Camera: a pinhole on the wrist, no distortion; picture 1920 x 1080 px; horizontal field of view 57.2 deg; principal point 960.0 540.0 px. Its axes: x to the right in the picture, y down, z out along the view. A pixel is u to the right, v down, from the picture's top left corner.
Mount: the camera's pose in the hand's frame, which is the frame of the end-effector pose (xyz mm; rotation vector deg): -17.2 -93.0 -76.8 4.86 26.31 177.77
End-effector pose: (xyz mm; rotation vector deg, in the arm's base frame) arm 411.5 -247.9 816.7 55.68 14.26 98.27
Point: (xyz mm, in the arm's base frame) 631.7 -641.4 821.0
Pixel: outside the picture
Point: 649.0 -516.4 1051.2
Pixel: 1488.5 451.8
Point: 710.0 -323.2 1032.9
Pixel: 920.3 900.1
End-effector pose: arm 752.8 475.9 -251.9 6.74 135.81 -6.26
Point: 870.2 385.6 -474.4
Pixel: 606.6 914.8
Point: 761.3 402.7 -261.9
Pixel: 808.0 672.4
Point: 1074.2 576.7 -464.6
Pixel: 1271.0 166.9
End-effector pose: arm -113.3 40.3 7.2 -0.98 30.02 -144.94
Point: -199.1 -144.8 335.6
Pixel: 443.8 777.6
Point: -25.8 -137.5 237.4
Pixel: 994.3 207.2
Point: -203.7 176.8 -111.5
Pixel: behind the camera
